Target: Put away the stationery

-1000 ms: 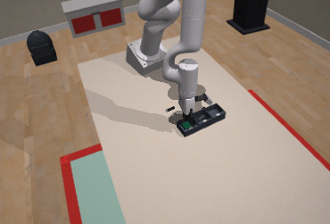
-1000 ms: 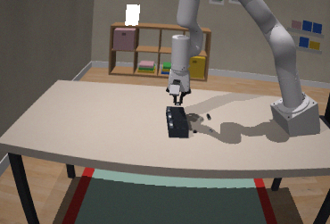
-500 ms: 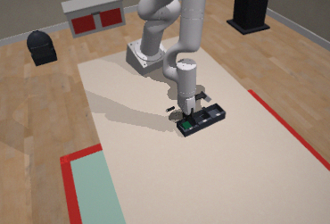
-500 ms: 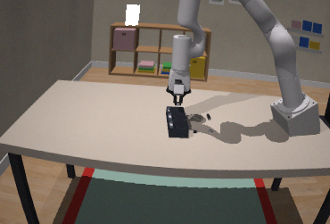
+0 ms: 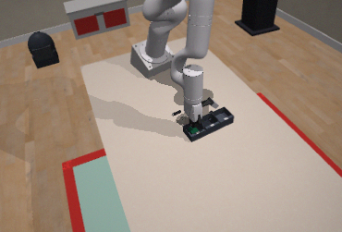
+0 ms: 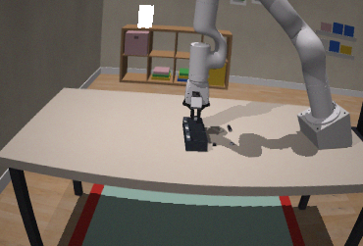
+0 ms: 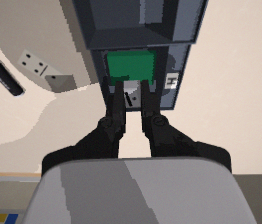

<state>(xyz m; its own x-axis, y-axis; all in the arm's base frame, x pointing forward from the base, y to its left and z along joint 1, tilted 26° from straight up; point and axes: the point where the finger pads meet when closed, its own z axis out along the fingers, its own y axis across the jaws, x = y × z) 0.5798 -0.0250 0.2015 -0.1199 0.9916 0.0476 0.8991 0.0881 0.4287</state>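
Now: the grey-white piece 10 mm below my hand. Also, from my hand: white domino-like piece: 110 mm behind, 10 mm to the right, 70 mm below; then green flat piece: 60 mm below; then tray: 80 mm to the left, 50 mm below.
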